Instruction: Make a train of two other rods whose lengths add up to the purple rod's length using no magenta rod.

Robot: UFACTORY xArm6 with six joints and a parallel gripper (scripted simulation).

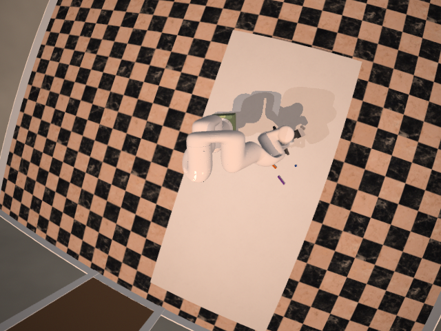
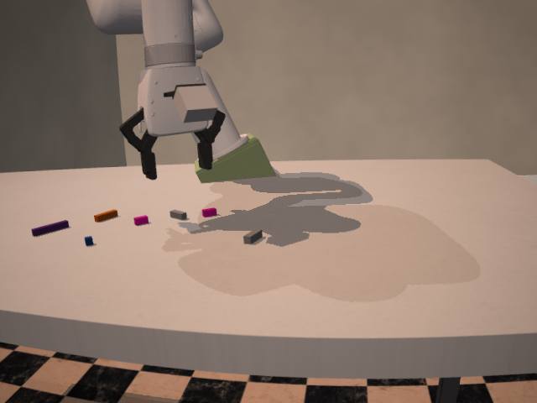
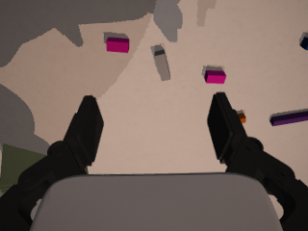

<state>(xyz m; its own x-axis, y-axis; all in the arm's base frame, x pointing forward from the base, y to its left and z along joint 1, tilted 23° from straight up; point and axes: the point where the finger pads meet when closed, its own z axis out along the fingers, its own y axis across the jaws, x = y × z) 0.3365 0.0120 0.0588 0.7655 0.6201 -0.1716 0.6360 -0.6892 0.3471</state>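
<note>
The purple rod lies 60 mm ahead of my hand, 210 mm to the right of it and 70 mm below it. Also, from my hand: orange rod 130 mm to the right, 70 mm below; then small blue rod 120 mm ahead, 100 mm to the right, 70 mm below.
</note>
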